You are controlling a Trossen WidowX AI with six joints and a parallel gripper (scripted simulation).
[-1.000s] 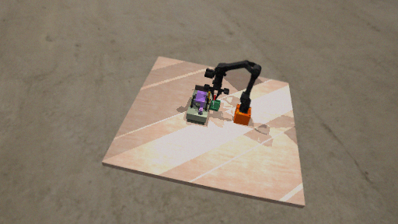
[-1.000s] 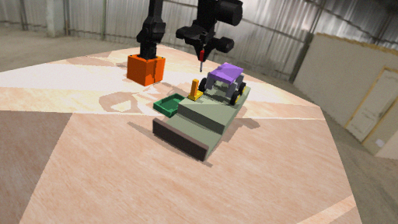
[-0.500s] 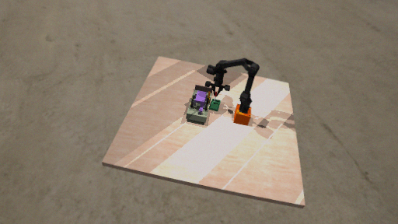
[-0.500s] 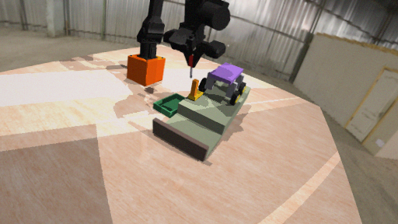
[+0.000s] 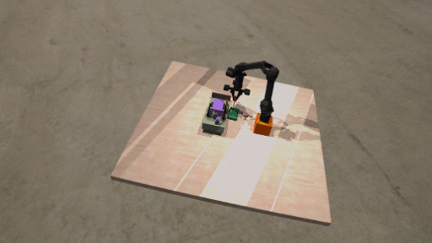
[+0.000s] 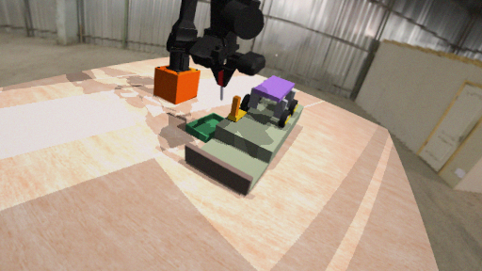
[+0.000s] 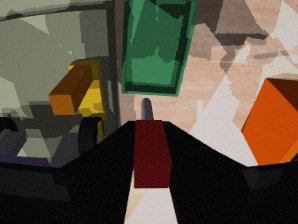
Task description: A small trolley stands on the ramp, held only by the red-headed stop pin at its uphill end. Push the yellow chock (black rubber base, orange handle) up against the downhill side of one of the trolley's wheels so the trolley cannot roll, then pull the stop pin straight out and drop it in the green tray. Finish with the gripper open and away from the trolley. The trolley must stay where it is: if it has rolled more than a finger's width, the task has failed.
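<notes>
The stop pin lies right at my gripper tip. Also, from my gripper tip: yellow chock 50 mm ahead, 20 mm to the left, 50 mm below; then dark raised lip 120 mm ahead, 140 mm to the right, 100 mm below; then trolley 100 mm ahead, 110 mm to the left, 20 mm below.
</notes>
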